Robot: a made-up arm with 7 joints. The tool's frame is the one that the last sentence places.
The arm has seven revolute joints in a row. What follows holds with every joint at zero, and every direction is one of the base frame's.
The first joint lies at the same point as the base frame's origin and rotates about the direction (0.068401, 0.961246, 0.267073).
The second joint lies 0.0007 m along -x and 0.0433 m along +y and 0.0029 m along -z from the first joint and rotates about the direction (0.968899, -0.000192, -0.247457).
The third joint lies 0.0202 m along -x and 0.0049 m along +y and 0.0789 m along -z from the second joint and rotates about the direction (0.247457, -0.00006, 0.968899).
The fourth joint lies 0.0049 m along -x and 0.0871 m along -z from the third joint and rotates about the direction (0.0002, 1, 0.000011).
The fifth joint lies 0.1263 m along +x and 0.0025 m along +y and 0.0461 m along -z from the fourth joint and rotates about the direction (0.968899, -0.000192, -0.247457).
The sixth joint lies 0.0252 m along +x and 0.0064 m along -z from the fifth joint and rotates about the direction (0.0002, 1, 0.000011).
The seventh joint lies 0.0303 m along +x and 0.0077 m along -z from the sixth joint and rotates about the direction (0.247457, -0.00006, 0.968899).
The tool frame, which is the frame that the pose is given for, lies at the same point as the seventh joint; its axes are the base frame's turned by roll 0, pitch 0.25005 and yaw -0.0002 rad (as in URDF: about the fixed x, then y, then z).
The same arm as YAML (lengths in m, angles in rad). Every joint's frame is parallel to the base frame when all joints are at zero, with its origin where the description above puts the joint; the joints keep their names.
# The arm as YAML. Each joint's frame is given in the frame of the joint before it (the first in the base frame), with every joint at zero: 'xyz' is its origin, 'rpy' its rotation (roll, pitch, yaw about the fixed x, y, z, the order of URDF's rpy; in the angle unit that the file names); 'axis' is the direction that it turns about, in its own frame. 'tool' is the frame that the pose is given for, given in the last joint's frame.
units:
  length: m
  angle: rad
joints:
  - name: joint 1
    type: revolute
    origin:
      xyz: [0.0, 0.0, 0.0]
      rpy: [0.0, 0.0, 0.0]
    axis: [0.068403, 0.961235, 0.26711]
  - name: joint 2
    type: revolute
    origin:
      xyz: [-0.0007, 0.0433, -0.0029]
      rpy: [0.0, 0.0, 0.0]
    axis: [0.968889, -0.0002, -0.247497]
  - name: joint 3
    type: revolute
    origin:
      xyz: [-0.0202, 0.0049, -0.0789]
      rpy: [0.0, 0.0, 0.0]
    axis: [0.247497, -0.0001, 0.968889]
  - name: joint 4
    type: revolute
    origin:
      xyz: [-0.0049, 0.0, -0.0871]
      rpy: [0.0, 0.0, 0.0]
    axis: [0.0002, 1.0, 0.0]
  - name: joint 5
    type: revolute
    origin:
      xyz: [0.1263, 0.0025, -0.0461]
      rpy: [0.0, 0.0, 0.0]
    axis: [0.968889, -0.0002, -0.247497]
  - name: joint 6
    type: revolute
    origin:
      xyz: [0.0252, 0.0, -0.0064]
      rpy: [0.0, 0.0, 0.0]
    axis: [0.0002, 1.0, 0.0]
  - name: joint 7
    type: revolute
    origin:
      xyz: [0.0303, 0.0, -0.0077]
      rpy: [0.0, 0.0, 0.0]
    axis: [0.247497, -0.0001, 0.968889]
tool:
  origin:
    xyz: [0.0, 0.0, 0.0]
    rpy: [0.0, 0.25, -0.0002]

